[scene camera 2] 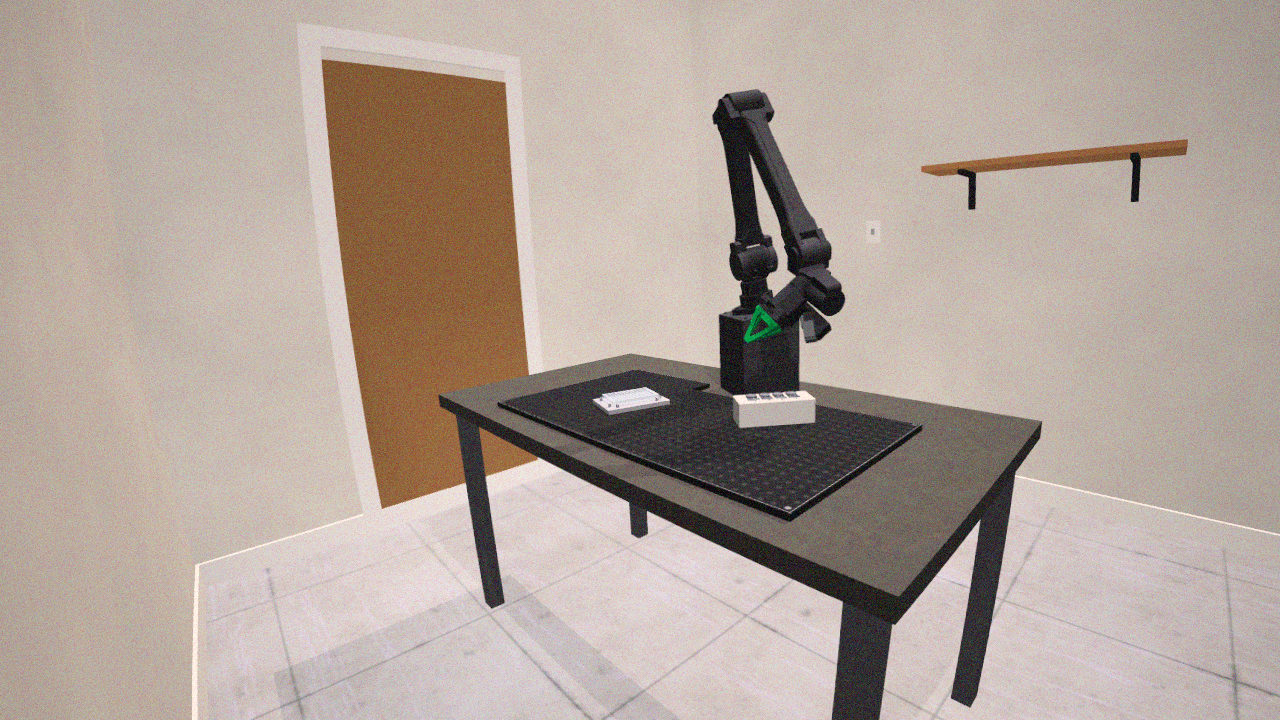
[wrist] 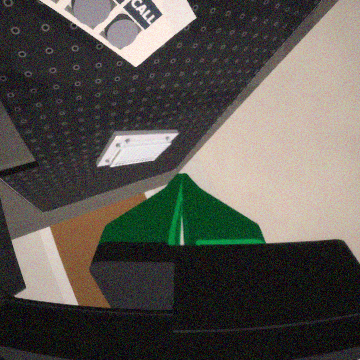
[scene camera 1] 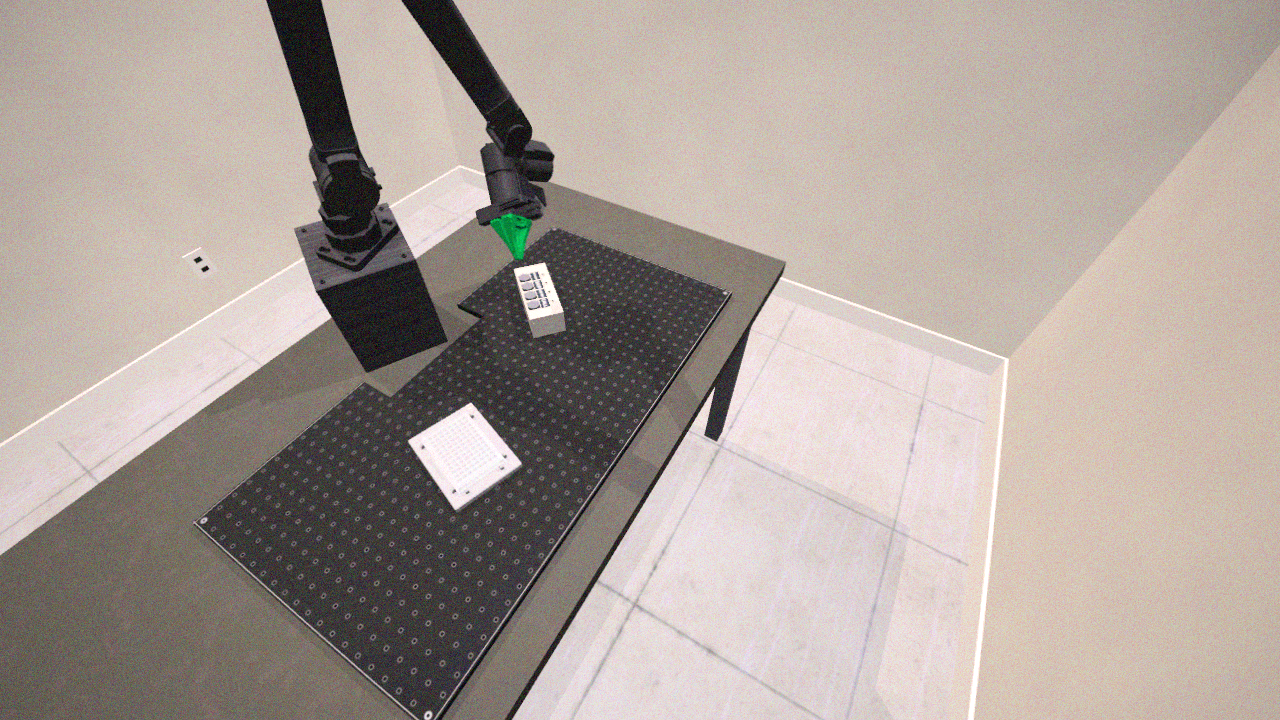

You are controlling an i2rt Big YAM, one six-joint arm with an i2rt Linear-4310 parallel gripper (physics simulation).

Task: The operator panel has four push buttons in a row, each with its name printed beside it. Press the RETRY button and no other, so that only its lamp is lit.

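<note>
White square plate (scene camera 1: 466, 456), (scene camera 2: 640, 395), (wrist: 138, 150). White operator panel (scene camera 1: 549, 318), (scene camera 2: 797, 409). Gripper (scene camera 1: 519, 260), (scene camera 2: 745, 341), (wrist: 181, 181).
</note>
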